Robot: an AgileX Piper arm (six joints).
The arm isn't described. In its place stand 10 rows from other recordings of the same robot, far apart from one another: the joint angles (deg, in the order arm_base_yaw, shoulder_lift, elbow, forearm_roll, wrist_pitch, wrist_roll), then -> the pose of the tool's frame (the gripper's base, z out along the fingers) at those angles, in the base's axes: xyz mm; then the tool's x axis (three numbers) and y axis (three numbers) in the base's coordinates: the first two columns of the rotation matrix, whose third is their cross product.
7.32 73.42 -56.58 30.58 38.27 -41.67 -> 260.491 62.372 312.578 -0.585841 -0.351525 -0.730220 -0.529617 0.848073 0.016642
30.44 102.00 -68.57 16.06 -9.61 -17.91 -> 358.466 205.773 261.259 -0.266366 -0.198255 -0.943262 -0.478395 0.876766 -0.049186
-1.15 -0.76 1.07 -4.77 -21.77 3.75 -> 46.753 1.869 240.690 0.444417 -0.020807 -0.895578 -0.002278 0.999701 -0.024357
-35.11 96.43 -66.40 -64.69 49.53 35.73 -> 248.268 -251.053 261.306 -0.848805 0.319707 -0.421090 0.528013 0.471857 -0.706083
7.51 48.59 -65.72 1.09 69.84 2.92 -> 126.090 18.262 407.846 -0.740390 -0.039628 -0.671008 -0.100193 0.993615 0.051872
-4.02 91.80 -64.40 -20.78 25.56 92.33 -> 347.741 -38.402 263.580 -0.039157 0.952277 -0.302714 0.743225 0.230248 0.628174
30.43 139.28 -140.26 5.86 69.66 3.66 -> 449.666 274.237 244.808 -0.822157 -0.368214 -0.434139 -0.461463 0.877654 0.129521
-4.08 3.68 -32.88 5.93 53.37 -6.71 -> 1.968 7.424 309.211 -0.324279 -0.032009 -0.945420 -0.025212 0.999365 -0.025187
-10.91 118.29 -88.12 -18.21 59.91 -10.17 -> 401.474 -102.442 179.510 -0.990505 -0.136945 -0.012051 -0.127634 0.948631 -0.289497
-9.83 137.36 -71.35 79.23 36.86 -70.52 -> 404.273 -15.623 8.571 -0.922060 0.246992 -0.297994 0.027990 0.810453 0.585134
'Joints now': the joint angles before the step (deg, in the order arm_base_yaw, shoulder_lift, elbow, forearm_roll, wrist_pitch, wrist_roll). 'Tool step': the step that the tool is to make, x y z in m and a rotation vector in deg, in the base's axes. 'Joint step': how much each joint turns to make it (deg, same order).
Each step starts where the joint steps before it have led.
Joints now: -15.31 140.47 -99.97 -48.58 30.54 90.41
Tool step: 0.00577 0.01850 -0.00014 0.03 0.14 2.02
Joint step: 2.21 0.00 0.00 0.11 0.21 0.00
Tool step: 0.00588 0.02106 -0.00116 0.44 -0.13 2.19
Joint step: 2.43 0.11 0.00 0.40 -0.15 0.13
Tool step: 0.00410 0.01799 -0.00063 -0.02 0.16 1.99
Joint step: 2.11 0.07 0.00 0.00 0.15 0.03
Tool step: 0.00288 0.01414 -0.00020 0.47 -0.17 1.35
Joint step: 1.59 0.00 0.00 0.51 -0.14 0.03
